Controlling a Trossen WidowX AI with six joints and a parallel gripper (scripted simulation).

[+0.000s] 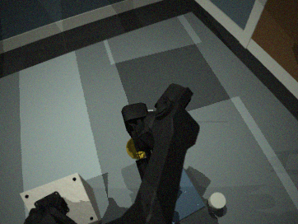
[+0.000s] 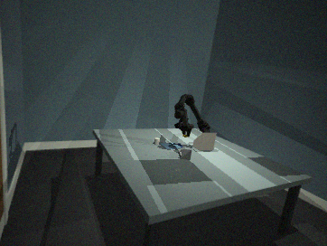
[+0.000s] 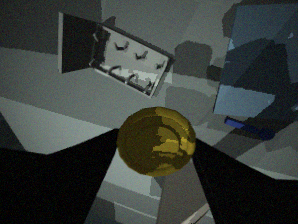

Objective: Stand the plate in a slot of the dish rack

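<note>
Right now the dish rack is 11 cm below my gripper tip, 7 cm to the left of it and 5 cm ahead of it. The rest, counted from my gripper tip: plate: 1 cm above; white cup: 22 cm to the right, 14 cm ahead, 11 cm below.
</note>
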